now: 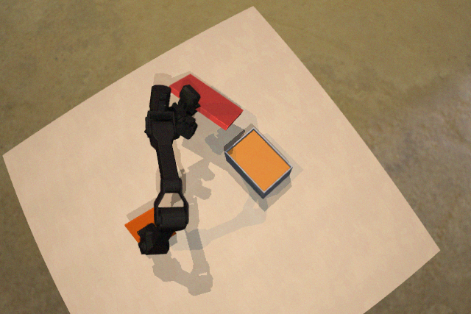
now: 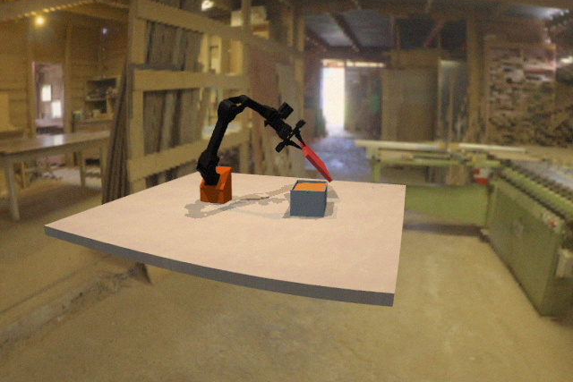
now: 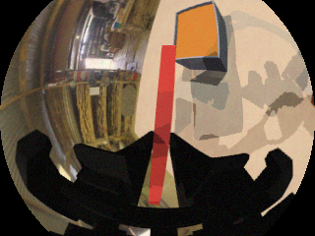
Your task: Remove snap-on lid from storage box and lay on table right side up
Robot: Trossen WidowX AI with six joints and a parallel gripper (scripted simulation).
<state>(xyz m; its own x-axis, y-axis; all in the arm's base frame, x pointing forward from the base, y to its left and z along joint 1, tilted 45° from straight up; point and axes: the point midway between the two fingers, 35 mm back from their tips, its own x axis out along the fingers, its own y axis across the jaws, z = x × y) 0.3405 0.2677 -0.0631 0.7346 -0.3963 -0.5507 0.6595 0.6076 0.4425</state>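
Now: the red lid 6 cm below my gripper tip, 5 cm ahead of it and 3 cm to the left of it. From my gripper tip the other things lie so: storage box (22 cm to the right, 18 cm below, 9 cm ahead).
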